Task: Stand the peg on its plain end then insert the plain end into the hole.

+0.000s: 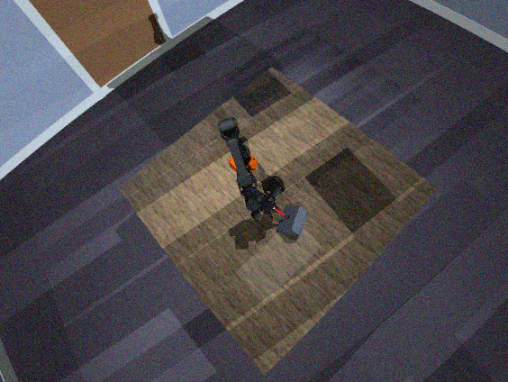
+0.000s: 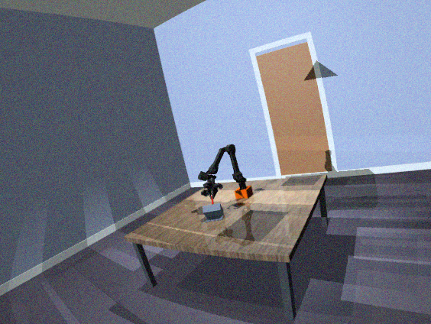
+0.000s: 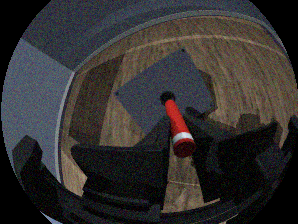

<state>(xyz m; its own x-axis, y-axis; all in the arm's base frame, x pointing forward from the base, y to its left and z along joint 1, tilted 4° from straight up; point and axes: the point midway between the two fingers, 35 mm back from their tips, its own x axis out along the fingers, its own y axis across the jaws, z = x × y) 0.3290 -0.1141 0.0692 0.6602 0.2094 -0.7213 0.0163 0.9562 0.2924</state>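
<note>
Right now the sloped panel is 70 mm ahead of my gripper tip, 30 mm to the left of it and 70 mm below it. The rest, counted from my gripper tip: red peg: 10 mm behind, 10 mm above.
</note>
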